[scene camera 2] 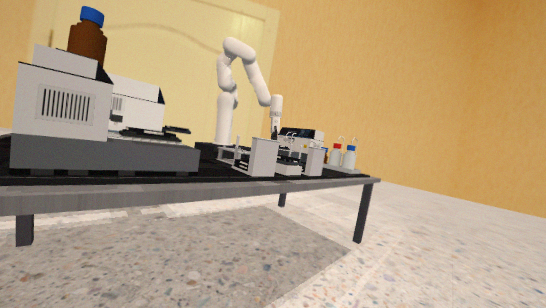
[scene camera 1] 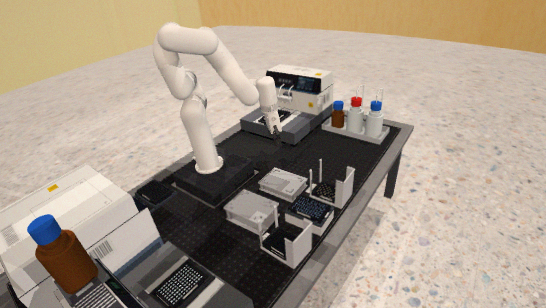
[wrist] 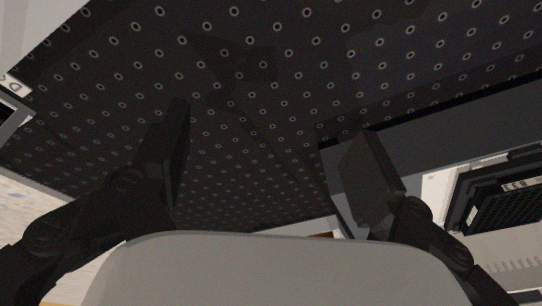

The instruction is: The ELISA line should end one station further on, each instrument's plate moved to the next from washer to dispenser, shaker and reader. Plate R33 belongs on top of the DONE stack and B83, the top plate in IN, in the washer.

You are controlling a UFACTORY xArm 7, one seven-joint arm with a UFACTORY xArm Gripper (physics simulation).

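Frame: origin at the arm's base, x ahead, y left, z up, level; millimetres.
Where they show: gripper, fingertip midpoint: (scene camera 1: 275, 140) (wrist: 274, 136); arm's base, link origin: (scene camera 2: 222, 144) (scene camera 1: 209, 165).
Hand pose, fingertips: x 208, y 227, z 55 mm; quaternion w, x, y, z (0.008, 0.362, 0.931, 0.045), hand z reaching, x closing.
Each offset is from my fingertips to the top centre of the thing. "spot": to the spot under its first point.
My gripper (scene camera 1: 276, 133) (scene camera 2: 274, 134) (wrist: 274, 136) is open and empty, high above the black table mat, beside the far instrument (scene camera 1: 320, 90) (scene camera 2: 317, 136) (wrist: 450, 125). A dark plate @[dx -162, dy +247, dz -9 mm] (scene camera 1: 281, 117) (wrist: 510, 202) lies on that instrument's bed, its label ending in 33. One plate stack holder @[dx +315, dy -107, dz +14 mm] (scene camera 1: 345, 189) (scene camera 2: 314, 161) has a dark plate inside; a label starting with D shows by a holder edge in the wrist view. The second holder @[dx +280, dy -416, dz +14 mm] (scene camera 1: 298, 246) (scene camera 2: 264, 157) also has a dark plate. Labels R33 and B83 cannot be read.
Two grey blocks @[spot: dx +135, dy -166, dz -75 mm] (scene camera 1: 283, 183) @[spot: dx +122, dy -368, dz -54 mm] (scene camera 1: 250, 209) and a blue-welled plate @[dx +302, dy -266, dz -44 mm] (scene camera 1: 311, 209) stand near the holders. A dark plate @[dx +150, dy -725, dz -16 mm] (scene camera 1: 180, 284) lies at the near instrument; another @[dx -215, dy -510, dz +7 mm] (scene camera 1: 154, 193) sits left of the arm base. Bottles @[dx +226, dy +453, dz +134 mm] (scene camera 1: 355, 119) (scene camera 2: 335, 157) stand in a tray at the far right.
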